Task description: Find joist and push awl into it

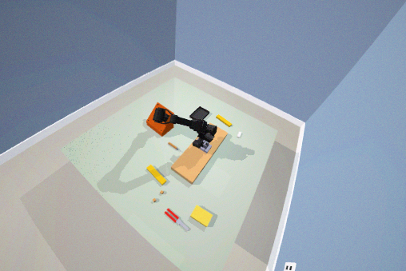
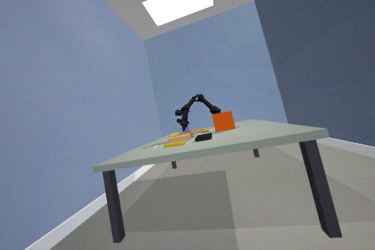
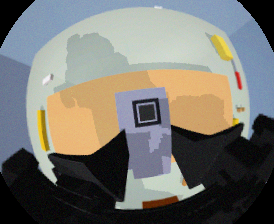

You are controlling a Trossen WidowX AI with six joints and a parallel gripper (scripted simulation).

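Now: gripper tip 29 cm to the right of the black tray, 24 cm past it and 5 cm above it. Also, from my gripper tip: stud finder 2 cm above, 1 cm ahead; small white piece 33 cm to the left, 16 cm ahead, 6 cm below; awl 16 cm behind, 13 cm to the right, 6 cm below.
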